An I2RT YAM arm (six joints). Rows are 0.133 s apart.
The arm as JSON. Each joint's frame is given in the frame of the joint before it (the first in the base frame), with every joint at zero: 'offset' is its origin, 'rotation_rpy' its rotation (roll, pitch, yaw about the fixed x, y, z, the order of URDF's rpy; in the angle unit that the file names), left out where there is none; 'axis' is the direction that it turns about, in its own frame. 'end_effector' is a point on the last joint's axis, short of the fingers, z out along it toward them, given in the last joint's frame.
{
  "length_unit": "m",
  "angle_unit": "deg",
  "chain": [
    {
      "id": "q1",
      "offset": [
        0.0,
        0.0,
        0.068
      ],
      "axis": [
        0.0,
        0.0,
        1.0
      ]
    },
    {
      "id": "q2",
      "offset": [
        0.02,
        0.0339,
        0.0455
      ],
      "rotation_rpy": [
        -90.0,
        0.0,
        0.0
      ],
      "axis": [
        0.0,
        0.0,
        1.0
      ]
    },
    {
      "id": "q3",
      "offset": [
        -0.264,
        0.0,
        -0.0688
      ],
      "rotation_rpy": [
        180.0,
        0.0,
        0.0
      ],
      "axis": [
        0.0,
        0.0,
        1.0
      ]
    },
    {
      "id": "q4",
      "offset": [
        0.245,
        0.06,
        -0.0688
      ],
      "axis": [
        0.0,
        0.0,
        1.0
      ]
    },
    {
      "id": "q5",
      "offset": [
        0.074,
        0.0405,
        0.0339
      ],
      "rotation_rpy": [
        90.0,
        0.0,
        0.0
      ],
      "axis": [
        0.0,
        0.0,
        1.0
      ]
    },
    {
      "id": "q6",
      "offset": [
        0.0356,
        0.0,
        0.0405
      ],
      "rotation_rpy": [
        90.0,
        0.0,
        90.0
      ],
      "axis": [
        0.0,
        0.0,
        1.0
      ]
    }
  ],
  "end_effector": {
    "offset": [
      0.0,
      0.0,
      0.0
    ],
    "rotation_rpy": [
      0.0,
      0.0,
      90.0
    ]
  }
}
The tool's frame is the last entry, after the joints.
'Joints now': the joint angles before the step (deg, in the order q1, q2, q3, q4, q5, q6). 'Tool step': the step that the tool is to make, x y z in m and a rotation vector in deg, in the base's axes. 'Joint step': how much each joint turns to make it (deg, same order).
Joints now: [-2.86, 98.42, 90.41, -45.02, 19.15, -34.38]
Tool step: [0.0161, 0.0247, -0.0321, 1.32, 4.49, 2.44]
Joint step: [3.72, 4.77, -0.36, 0.00, -0.30, 1.86]
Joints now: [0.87, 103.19, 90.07, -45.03, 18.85, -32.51]
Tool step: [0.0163, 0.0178, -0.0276, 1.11, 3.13, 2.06]
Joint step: [2.40, 5.04, 0.95, 0.69, -0.88, 0.96]
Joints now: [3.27, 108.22, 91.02, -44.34, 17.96, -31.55]
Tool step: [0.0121, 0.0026, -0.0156, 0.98, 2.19, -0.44]
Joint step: [0.21, 3.89, 2.25, -0.84, -0.69, 1.13]
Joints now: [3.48, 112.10, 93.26, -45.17, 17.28, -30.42]
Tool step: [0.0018, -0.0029, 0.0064, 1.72, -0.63, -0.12]
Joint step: [-0.55, 0.02, 1.43, -0.79, -1.70, 0.38]
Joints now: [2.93, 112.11, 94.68, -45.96, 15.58, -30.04]
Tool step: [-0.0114, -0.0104, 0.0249, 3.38, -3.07, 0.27]
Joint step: [-1.70, -4.09, -0.45, -0.40, -3.81, -0.20]
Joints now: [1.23, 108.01, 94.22, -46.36, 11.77, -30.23]
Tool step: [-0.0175, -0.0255, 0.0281, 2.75, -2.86, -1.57]
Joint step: [-4.01, -4.72, -0.25, -1.54, -3.65, -0.64]
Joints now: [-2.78, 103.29, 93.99, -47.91, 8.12, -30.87]
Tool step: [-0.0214, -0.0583, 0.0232, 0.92, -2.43, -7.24]
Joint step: [-9.22, -3.31, 0.73, -1.64, -2.12, -0.97]
